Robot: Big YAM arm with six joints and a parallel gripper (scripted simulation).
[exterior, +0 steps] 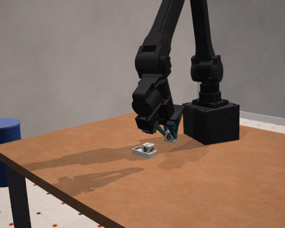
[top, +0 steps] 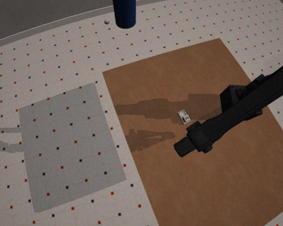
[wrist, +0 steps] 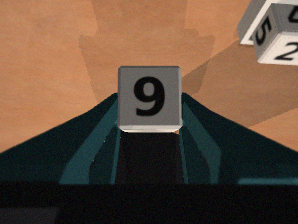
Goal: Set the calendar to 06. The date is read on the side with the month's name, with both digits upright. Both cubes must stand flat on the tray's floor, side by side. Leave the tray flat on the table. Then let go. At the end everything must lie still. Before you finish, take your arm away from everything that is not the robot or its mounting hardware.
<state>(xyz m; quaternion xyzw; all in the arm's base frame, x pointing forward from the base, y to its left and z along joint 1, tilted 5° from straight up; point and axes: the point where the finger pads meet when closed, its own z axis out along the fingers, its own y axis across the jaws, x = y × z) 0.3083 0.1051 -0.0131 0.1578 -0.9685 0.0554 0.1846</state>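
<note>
Right now the white digit cube is 10 mm below my hand. From my hand the other things lie so: white tray (110 mm to the right, 80 mm below, 10 mm ahead).
</note>
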